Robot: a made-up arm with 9 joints.
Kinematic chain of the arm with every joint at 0, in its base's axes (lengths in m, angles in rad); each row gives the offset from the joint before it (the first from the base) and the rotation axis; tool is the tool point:
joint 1: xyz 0 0 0.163 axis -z
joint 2: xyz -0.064 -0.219 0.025 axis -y
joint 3: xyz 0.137 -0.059 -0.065 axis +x
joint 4: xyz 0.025 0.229 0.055 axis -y
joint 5: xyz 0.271 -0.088 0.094 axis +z
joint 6: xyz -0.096 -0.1 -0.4 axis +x
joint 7: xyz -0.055 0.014 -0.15 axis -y
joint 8: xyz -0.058 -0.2 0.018 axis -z
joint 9: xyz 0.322 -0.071 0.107 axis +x
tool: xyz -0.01 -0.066 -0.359
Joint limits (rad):
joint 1: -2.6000..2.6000
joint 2: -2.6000..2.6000
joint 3: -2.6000..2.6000
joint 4: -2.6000..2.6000
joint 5: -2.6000..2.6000
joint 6: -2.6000..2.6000
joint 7: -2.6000..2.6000
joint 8: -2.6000..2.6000
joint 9: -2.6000..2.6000
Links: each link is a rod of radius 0.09 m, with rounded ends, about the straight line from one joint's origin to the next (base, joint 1, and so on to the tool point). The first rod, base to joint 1, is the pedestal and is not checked.
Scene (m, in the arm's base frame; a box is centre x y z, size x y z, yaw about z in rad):
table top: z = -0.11
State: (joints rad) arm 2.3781 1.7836 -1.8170 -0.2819 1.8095 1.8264 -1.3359 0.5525 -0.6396
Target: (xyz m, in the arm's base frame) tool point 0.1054 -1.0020 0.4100
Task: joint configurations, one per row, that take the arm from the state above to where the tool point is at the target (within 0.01 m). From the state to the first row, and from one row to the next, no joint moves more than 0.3 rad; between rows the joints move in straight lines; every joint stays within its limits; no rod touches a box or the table.
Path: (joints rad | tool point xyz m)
1: 2.1164 1.7869 -1.5970 -0.2649 1.7477 1.8128 -1.3180 0.5182 -0.7282 | -0.8542 0.6986 0.1529
2: 1.8547 1.7902 -1.3770 -0.2479 1.6859 1.7993 -1.3002 0.4838 -0.8168 | -1.0895 0.2469 0.1964
3: 1.5930 1.7935 -1.1570 -0.2310 1.6241 1.7857 -1.2823 0.4495 -0.9053 | -1.0821 -0.2671 0.2472
4: 1.3313 1.7969 -0.9370 -0.2140 1.5623 1.7722 -1.2644 0.4151 -0.9939 | -0.8294 -0.7148 0.3022
5: 1.0696 1.8002 -0.7170 -0.1970 1.5004 1.7586 -1.2466 0.3808 -1.0825 | -0.3955 -0.9821 0.3577
6: 0.8079 1.8035 -0.4970 -0.1800 1.4386 1.7451 -1.2287 0.3464 -1.1711 | 0.1054 -1.0020 0.4100

